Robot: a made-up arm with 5 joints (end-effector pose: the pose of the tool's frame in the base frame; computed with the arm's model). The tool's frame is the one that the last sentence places.
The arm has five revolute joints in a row. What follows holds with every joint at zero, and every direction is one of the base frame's. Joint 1 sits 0.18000 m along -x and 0.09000 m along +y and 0.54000 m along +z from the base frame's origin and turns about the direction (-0.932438, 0.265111, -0.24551). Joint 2 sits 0.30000 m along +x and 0.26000 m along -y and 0.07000 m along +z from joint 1 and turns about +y. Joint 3 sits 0.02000 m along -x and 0.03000 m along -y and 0.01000 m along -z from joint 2 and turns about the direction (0.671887, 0.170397, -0.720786). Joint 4 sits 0.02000 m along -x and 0.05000 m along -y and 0.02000 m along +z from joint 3 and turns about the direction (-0.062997, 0.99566, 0.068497). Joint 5 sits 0.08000 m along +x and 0.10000 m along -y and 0.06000 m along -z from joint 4 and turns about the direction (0.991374, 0.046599, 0.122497). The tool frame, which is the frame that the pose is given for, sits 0.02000 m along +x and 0.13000 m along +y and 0.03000 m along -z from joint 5; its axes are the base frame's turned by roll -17.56, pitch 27.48 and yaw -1.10 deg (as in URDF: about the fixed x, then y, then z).
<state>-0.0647 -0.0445 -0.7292 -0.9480 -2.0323</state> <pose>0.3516 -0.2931 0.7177 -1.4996 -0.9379 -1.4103</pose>
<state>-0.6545 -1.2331 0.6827 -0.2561 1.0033</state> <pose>0.1613 -0.2433 0.4463 1.5415 -1.4062 0.5602</pose>
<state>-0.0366 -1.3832 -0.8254 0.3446 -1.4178</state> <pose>0.2365 -0.3862 0.7202 -1.8131 -0.6995 -1.6351</pose>
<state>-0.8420 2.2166 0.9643 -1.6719 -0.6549</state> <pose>0.2361 -0.2550 0.3221 -1.1370 0.9205 -0.1553</pose>
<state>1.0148 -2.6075 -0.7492 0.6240 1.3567</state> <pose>0.0045 -0.0874 0.8027 -1.1744 -0.7982 0.9284</pose>
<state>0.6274 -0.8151 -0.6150 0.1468 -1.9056</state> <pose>0.2503 -0.3307 0.8872 2.6901 0.8443 1.2588</pose>
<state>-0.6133 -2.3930 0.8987 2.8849 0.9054</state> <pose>0.2668 -0.0834 0.4847 0.3533 0.8029 1.3412</pose>
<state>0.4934 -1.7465 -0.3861 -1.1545 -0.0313</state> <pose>0.0272 -0.1198 0.7635 -0.7760 -2.3694 0.3158</pose>
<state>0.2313 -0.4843 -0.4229 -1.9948 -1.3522</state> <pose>0.1168 -0.2204 0.9148 -0.2226 -1.7684 -1.2915</pose>
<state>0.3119 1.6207 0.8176 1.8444 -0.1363</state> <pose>0.1058 -0.0752 0.8130 -1.2078 -2.2061 0.1166</pose>
